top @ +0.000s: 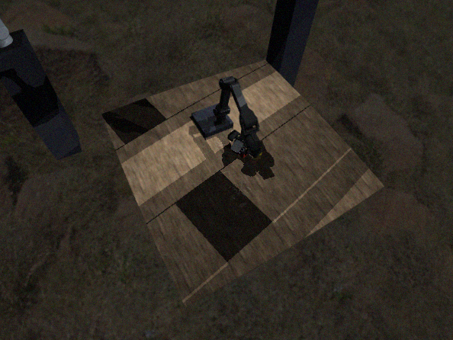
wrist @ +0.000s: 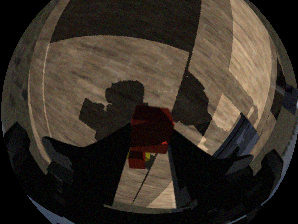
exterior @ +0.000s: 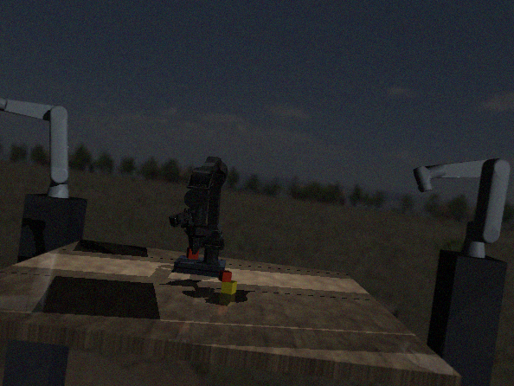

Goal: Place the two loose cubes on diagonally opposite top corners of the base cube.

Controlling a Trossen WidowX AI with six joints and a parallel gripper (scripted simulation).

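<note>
Now: the yellow base cube 13 cm to the left of my gripper tip, 10 cm below it and 4 cm behind it.
</note>
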